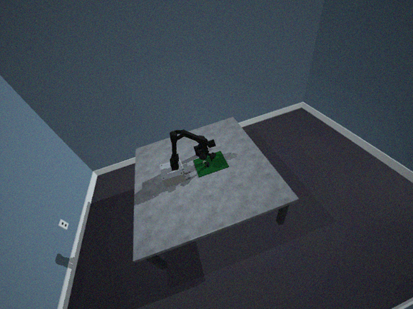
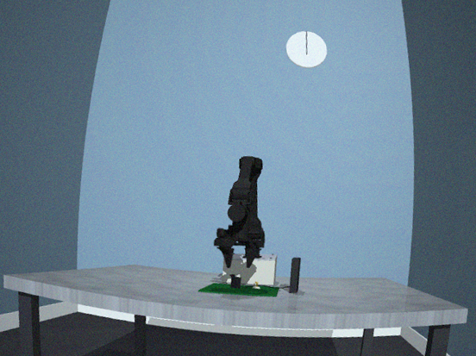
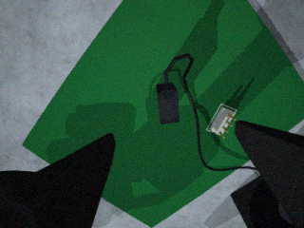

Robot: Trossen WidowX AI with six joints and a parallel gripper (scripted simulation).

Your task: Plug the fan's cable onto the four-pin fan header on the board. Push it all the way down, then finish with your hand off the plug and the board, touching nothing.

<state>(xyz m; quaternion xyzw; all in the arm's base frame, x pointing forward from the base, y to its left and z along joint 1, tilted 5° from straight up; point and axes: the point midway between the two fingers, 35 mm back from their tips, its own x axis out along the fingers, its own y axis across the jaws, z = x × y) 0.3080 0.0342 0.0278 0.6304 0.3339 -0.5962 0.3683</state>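
Now: the black fan plug 50 mm below my gripper tip and 10 mm to the right of it. Round my gripper tip: board (90 mm below, 20 mm to the left, 20 mm ahead); square black fan (180 mm to the left, 50 mm behind, 20 mm below).
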